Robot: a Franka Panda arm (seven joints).
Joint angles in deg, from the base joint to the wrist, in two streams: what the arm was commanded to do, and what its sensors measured. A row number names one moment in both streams.
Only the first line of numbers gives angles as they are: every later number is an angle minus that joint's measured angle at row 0.
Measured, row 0:
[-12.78 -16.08 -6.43 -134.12 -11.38 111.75 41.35]
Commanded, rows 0 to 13:
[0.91 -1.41 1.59 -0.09 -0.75 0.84 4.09]
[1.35 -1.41 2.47 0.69 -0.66 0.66 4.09]
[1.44 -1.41 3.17 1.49 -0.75 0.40 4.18]
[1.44 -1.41 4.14 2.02 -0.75 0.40 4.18]
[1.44 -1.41 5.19 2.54 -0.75 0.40 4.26]
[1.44 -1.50 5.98 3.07 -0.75 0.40 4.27]
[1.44 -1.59 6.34 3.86 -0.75 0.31 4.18]
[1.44 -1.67 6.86 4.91 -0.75 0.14 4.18]
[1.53 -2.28 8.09 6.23 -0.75 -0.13 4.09]
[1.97 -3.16 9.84 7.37 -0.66 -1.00 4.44]
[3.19 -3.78 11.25 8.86 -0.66 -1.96 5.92]
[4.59 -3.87 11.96 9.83 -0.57 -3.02 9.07]
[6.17 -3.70 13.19 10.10 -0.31 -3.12 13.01]
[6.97 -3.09 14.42 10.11 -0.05 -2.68 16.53]
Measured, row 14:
[3.77 -3.14 11.08 8.69 0.06 -1.20 7.35]
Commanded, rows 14 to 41:
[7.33 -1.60 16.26 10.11 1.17 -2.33 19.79]
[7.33 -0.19 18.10 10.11 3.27 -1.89 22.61]
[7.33 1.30 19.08 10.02 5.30 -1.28 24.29]
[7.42 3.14 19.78 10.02 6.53 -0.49 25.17]
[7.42 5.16 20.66 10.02 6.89 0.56 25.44]
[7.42 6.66 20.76 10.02 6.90 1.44 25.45]
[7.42 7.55 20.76 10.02 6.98 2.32 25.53]
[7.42 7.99 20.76 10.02 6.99 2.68 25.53]
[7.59 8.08 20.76 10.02 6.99 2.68 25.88]
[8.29 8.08 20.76 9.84 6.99 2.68 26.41]
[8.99 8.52 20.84 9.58 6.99 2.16 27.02]
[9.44 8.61 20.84 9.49 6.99 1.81 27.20]
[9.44 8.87 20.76 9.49 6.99 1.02 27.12]
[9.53 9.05 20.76 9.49 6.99 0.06 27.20]
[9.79 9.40 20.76 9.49 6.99 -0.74 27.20]
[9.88 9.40 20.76 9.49 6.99 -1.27 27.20]
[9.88 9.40 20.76 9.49 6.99 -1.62 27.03]
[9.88 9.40 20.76 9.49 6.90 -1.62 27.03]
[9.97 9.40 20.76 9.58 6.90 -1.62 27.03]
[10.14 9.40 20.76 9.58 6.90 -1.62 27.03]
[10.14 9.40 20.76 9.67 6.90 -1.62 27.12]
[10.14 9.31 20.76 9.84 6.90 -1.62 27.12]
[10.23 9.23 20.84 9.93 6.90 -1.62 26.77]
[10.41 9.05 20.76 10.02 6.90 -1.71 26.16]
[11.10 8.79 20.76 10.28 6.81 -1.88 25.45]
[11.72 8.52 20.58 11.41 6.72 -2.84 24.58]
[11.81 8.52 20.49 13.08 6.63 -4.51 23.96]
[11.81 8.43 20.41 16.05 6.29 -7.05 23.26]
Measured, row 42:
[11.03 9.04 20.60 10.19 6.50 -1.09 25.31]
